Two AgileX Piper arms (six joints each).
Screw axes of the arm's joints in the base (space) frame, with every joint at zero. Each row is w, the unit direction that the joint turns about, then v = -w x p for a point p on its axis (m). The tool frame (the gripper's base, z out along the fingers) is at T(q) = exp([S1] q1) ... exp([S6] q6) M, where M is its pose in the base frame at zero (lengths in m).
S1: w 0 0 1 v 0.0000 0.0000 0.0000
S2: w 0 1 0 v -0.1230 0.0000 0.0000
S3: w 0 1 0 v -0.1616 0.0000 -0.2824
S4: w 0.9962 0 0.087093 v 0.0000 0.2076 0.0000
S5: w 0 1 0 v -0.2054 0.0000 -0.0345
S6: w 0.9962 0 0.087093 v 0.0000 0.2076 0.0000
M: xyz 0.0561 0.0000 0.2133 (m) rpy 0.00 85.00 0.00 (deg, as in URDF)
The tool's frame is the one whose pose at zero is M.
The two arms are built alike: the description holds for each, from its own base.
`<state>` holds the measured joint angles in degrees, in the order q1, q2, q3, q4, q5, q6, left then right.
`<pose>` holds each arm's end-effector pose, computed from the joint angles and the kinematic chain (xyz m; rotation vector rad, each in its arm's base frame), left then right.
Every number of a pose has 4 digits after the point. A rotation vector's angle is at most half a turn.
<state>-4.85 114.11 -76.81 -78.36 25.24 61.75 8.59 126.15 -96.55 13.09 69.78 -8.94</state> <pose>0.4349 -0.0750 0.1990 0.0329 2.2418 -0.6726 0.4212 0.0832 0.1552 0.3324 -3.0310 -0.3237</pose>
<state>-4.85 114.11 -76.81 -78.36 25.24 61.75 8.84 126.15 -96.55 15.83 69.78 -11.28</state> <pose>0.4349 -0.0750 0.1990 0.0329 2.2418 -0.6726 0.4206 0.0890 0.1562 0.3724 -3.0231 -0.3936</pose>
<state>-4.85 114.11 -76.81 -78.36 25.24 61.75 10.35 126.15 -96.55 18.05 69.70 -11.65</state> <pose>0.4349 -0.0750 0.1990 0.0329 2.2418 -0.6726 0.4181 0.1032 0.1570 0.3979 -3.0119 -0.4467</pose>
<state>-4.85 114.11 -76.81 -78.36 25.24 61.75 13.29 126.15 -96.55 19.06 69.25 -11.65</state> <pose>0.4349 -0.0750 0.1990 0.0329 2.2418 -0.6726 0.4128 0.1260 0.1574 0.4625 -2.9997 -0.4679</pose>
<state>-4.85 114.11 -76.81 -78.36 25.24 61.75 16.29 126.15 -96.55 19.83 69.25 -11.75</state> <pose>0.4349 -0.0750 0.1990 0.0329 2.2418 -0.6726 0.4055 0.1486 0.1577 0.5336 -2.9771 -0.4826</pose>
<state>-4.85 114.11 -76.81 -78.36 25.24 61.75 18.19 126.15 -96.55 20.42 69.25 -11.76</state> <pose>0.4349 -0.0750 0.1990 0.0329 2.2418 -0.6726 0.4002 0.1627 0.1580 0.5757 -2.9616 -0.4940</pose>
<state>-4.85 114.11 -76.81 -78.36 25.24 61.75 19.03 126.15 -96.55 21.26 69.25 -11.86</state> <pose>0.4349 -0.0750 0.1990 0.0329 2.2418 -0.6726 0.3976 0.1698 0.1584 0.5902 -2.9526 -0.5131</pose>
